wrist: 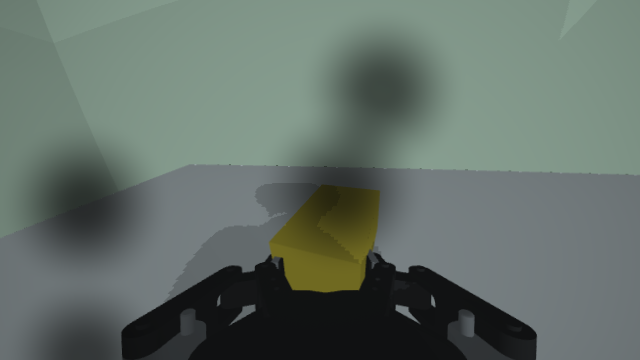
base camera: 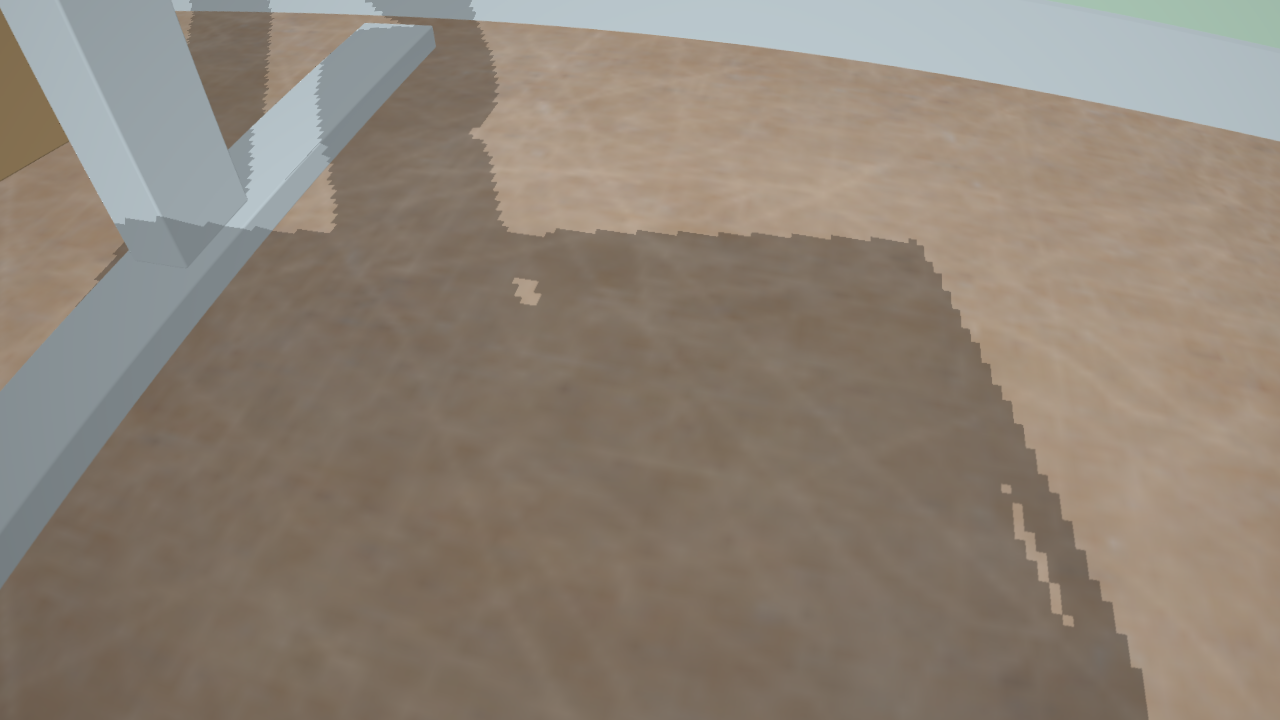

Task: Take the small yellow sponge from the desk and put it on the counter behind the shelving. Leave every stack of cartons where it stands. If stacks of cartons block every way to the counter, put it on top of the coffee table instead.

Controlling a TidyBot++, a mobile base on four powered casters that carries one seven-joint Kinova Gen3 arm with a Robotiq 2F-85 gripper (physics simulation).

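Places are measured from the arm's base along level axes (x left, y back, z up), in millimetres.
Pixels of known places: gripper, fingertip midpoint: (wrist: pixel 324 258).
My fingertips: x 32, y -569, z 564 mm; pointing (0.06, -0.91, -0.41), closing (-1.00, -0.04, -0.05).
Behind a point stands the place of what it marks.
The small yellow sponge (wrist: pixel 325 227) @(x 30, y -565, z 598 mm) lies on the grey desk top (wrist: pixel 500 240) @(x -135, y -598, z 553 mm) in the wrist view, its long side pointing away from the gripper. My gripper (wrist: pixel 324 258) @(x 32, y -569, z 564 mm) is shut on the near end of the sponge, with one finger against each side. The fingers stand apart by the sponge's width. Whether the sponge still touches the desk top is hard to tell. The counter, the shelving, the coffee table and the cartons cannot be made out in these views.
In the base camera view a pale grey leg (base camera: pixel 134 116) @(x 318, y -486, z -261 mm) stands on a long foot bar (base camera: pixel 134 313) at the left. A pale skirting (base camera: pixel 895 53) @(x -236, y -827, z -383 mm) runs along the wall at the back. A brown surface (base camera: pixel 26 98) @(x 585, y -676, z -339 mm) shows at the left edge. Dark blurred spots cover parts of the wrist view.
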